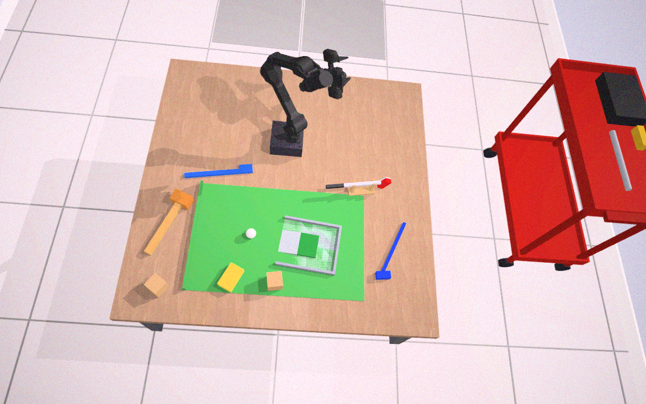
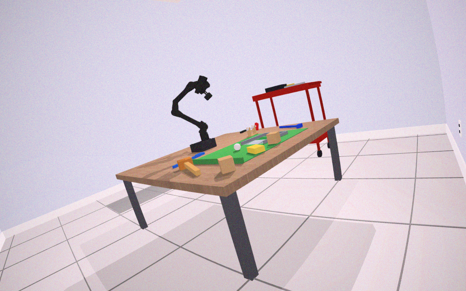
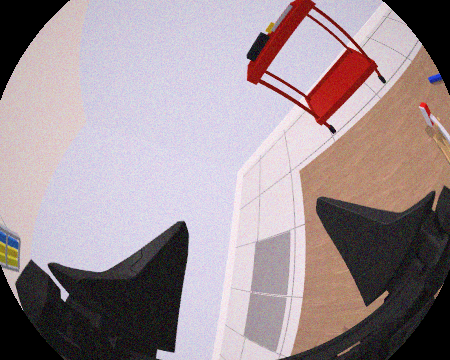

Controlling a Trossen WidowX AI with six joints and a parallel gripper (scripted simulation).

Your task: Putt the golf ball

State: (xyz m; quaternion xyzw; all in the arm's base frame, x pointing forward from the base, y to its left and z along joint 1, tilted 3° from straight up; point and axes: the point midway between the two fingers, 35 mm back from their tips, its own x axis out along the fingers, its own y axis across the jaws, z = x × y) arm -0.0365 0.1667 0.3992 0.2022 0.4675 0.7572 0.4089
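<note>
Now: gripper tip 310 mm short of the red putter, 100 mm to the right of it and 400 mm above it. From my gripper tip the other things lie so: green mat: 560 mm ahead, 260 mm to the right, 450 mm below; white golf ball: 540 mm ahead, 380 mm to the right, 430 mm below; wooden stand: 310 mm ahead, 110 mm to the left, 420 mm below.
</note>
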